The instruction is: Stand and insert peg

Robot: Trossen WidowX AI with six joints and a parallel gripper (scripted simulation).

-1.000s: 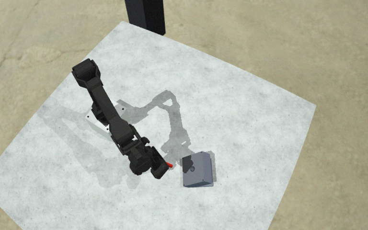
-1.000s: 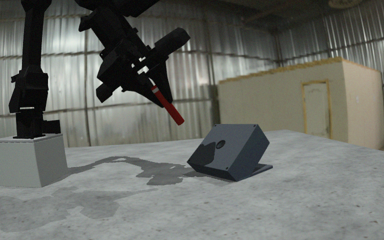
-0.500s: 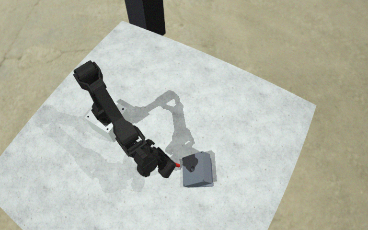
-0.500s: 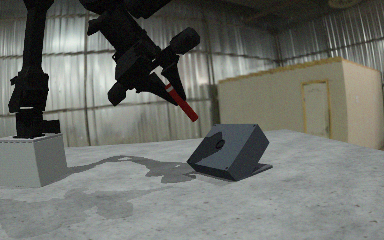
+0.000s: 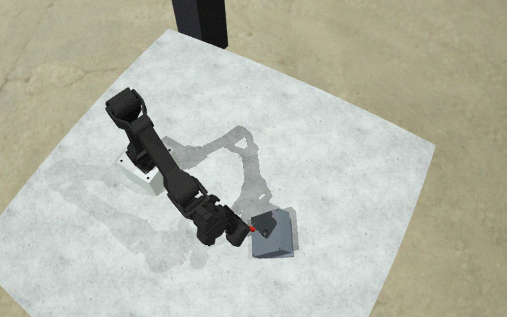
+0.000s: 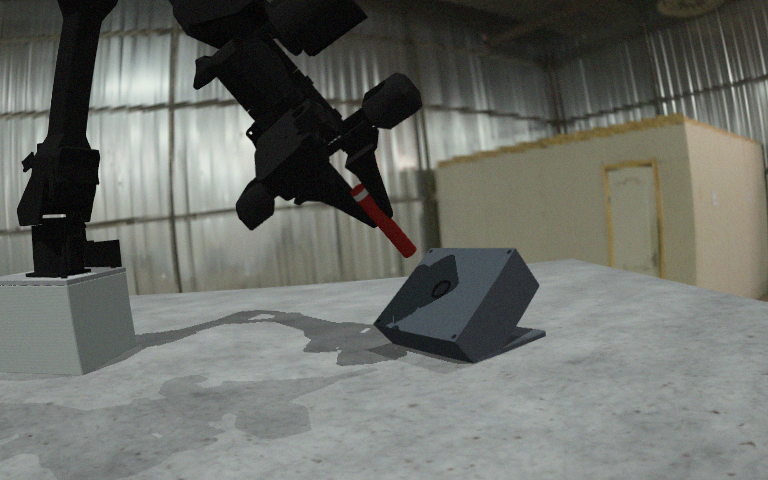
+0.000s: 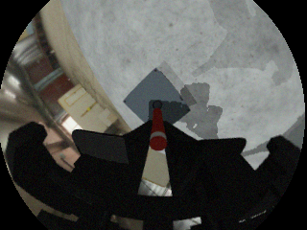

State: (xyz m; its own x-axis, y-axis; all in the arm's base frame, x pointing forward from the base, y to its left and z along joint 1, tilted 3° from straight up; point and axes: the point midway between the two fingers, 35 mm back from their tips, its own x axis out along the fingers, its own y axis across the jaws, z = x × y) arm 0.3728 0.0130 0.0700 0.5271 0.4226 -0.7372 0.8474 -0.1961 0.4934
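My gripper tip is 60 mm short of the grey sloped panel, 50 mm to the right of it and 90 mm above it. The rest, counted from my gripper tip: red peg (10 mm behind, 10 mm to the right, 10 mm above); thin foot plate (70 mm ahead, 60 mm to the left, 130 mm below).
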